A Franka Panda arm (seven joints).
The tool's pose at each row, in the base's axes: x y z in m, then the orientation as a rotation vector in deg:
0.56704 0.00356 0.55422 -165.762 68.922 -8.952
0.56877 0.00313 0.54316 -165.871 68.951 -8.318
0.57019 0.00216 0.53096 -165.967 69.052 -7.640
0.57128 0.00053 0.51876 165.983 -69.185 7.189
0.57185 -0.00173 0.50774 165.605 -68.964 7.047
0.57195 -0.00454 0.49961 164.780 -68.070 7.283
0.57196 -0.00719 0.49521 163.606 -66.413 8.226
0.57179 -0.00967 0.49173 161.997 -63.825 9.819
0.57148 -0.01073 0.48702 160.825 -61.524 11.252
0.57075 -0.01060 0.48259 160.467 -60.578 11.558
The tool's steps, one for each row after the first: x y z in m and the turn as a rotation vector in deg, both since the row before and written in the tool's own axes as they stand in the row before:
0.00052 -0.00045 0.01118 -0.231 -0.345 -0.013
0.00066 0.00015 0.01230 -0.258 -0.364 0.032
0.00097 0.00079 0.01229 -0.216 -0.223 0.070
0.00119 0.00152 0.01110 -0.434 0.095 -0.055
0.00145 0.00209 0.00822 -0.928 0.582 -0.368
0.00149 0.00190 0.00453 -1.263 1.242 -0.761
0.00122 0.00183 0.00366 -1.711 1.938 -1.254
-0.00017 0.00075 0.00478 -1.254 1.649 -1.184
-0.00136 0.00006 0.00428 -0.481 0.467 -0.528

